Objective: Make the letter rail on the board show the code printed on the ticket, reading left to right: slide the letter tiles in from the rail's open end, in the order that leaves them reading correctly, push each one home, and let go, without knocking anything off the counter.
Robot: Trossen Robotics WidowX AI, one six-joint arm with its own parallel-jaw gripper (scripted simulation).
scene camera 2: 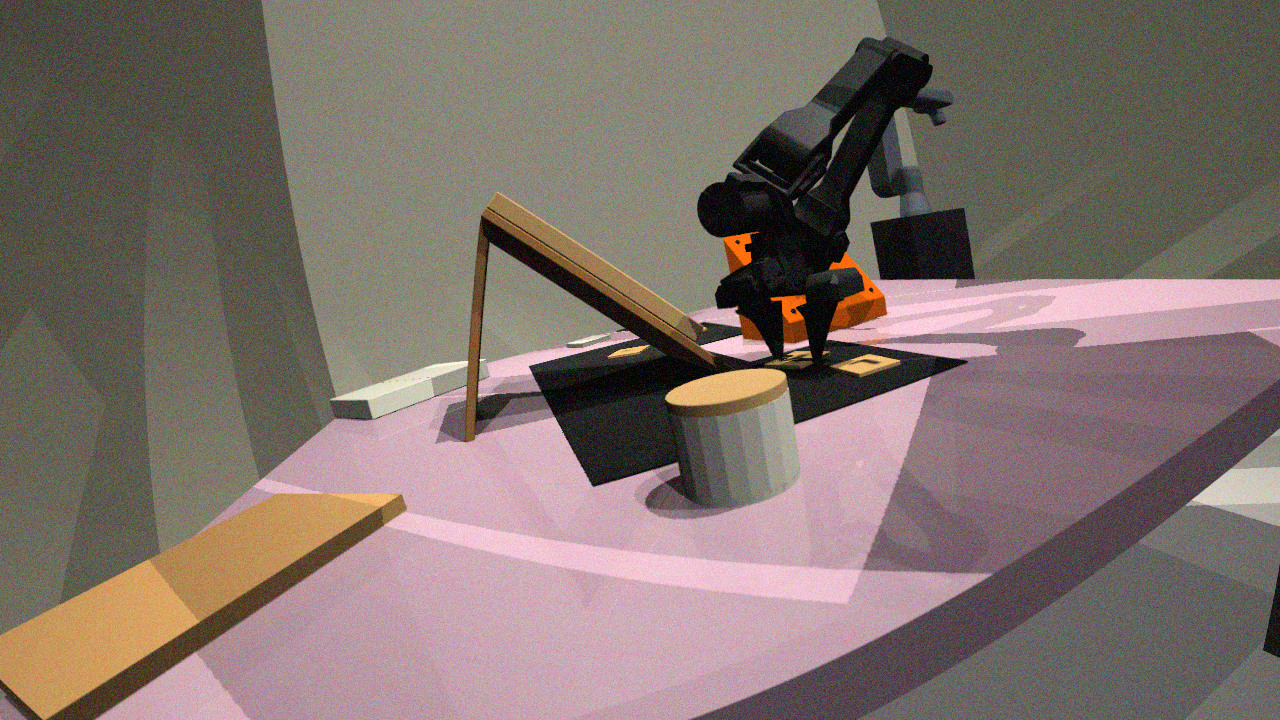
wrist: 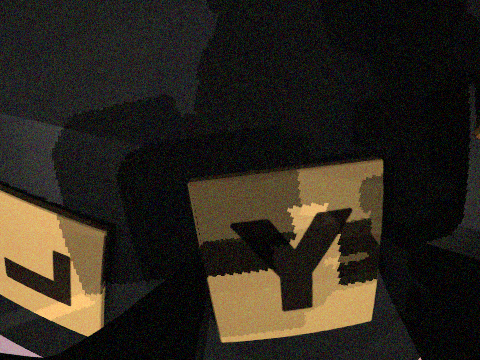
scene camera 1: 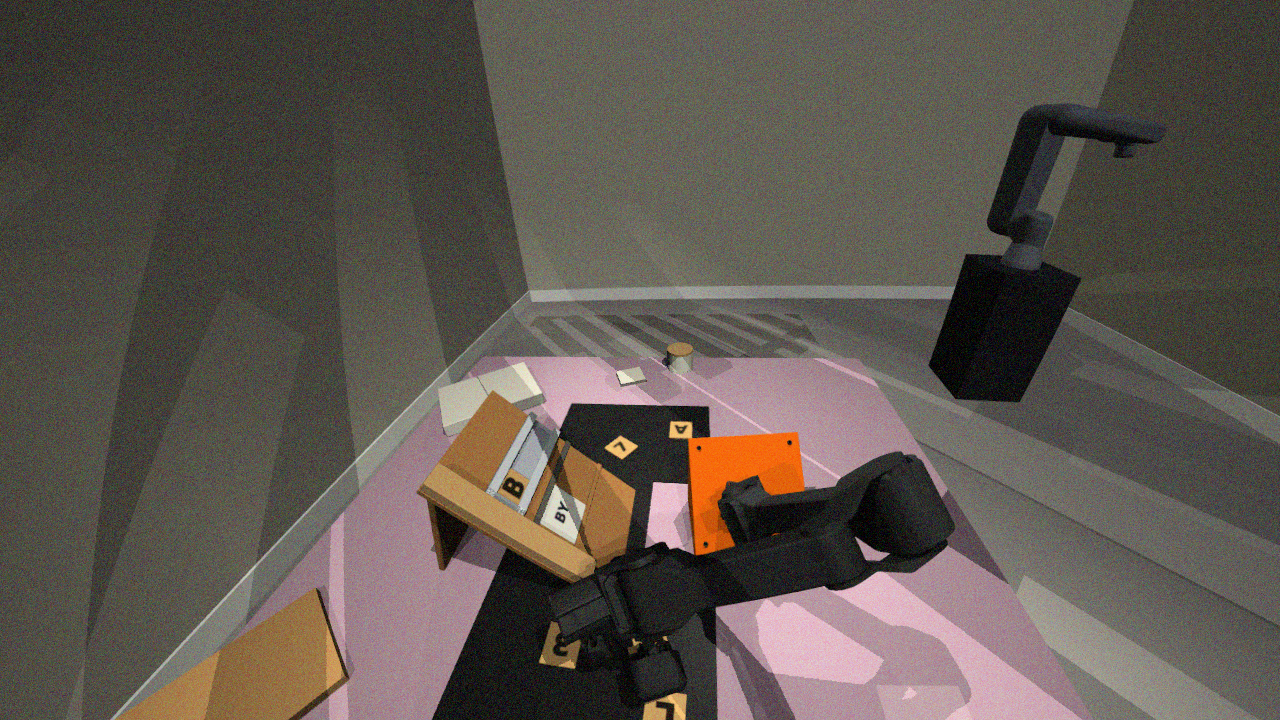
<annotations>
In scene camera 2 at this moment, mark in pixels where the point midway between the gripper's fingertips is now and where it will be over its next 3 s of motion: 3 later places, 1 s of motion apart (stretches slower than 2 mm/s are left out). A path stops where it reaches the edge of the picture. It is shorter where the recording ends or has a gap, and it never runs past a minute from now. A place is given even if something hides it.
My gripper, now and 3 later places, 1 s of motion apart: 798, 361; 792, 344; 710, 297; 611, 244
</annotations>
